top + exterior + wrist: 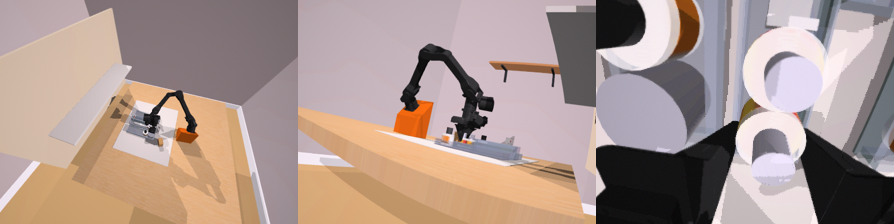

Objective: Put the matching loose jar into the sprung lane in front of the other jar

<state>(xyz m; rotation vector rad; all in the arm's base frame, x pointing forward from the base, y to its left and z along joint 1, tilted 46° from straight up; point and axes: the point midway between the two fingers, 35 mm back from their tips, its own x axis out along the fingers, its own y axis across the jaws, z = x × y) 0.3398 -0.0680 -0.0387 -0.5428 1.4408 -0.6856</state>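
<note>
Right now the wooden block is 140 mm to the left of my gripper tip, 90 mm behind it and 10 mm above it. Round my gripper tip: lane unit: 140 mm ahead, 40 mm to the right, 10 mm below.
</note>
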